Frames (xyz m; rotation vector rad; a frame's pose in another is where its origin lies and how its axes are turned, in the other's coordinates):
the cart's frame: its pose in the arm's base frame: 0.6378 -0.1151 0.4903 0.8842 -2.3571 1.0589
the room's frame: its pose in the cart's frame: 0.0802 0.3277 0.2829 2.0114 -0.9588 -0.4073
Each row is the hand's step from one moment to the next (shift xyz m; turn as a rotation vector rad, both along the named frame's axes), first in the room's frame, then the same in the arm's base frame.
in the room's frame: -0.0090 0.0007 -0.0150 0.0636 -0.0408 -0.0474
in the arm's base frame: -0.0131 -0.0001 -0.0117 -0.0584 -0.0368 0.0565
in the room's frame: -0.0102 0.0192 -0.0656 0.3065 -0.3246 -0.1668
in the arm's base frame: -0.0477 -0.0305 -0.0396 -0.2917 -0.0744 0.3695
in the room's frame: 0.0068 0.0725 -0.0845 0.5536 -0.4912 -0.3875
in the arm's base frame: -0.0368 -0.0824 -0.0656 -0.5542 -0.2268 0.5825
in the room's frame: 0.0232 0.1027 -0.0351 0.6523 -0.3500 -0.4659
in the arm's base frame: 0.0218 -0.0929 -0.0567 -0.5473 -0.4120 0.5439
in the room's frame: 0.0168 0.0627 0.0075 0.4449 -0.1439 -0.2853
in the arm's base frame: 0.0385 -0.0472 -0.0237 -0.2980 -0.3268 0.3232
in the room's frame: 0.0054 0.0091 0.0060 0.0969 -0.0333 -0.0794
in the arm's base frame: 0.0100 -0.0070 0.0003 -0.0808 -0.0767 0.0662
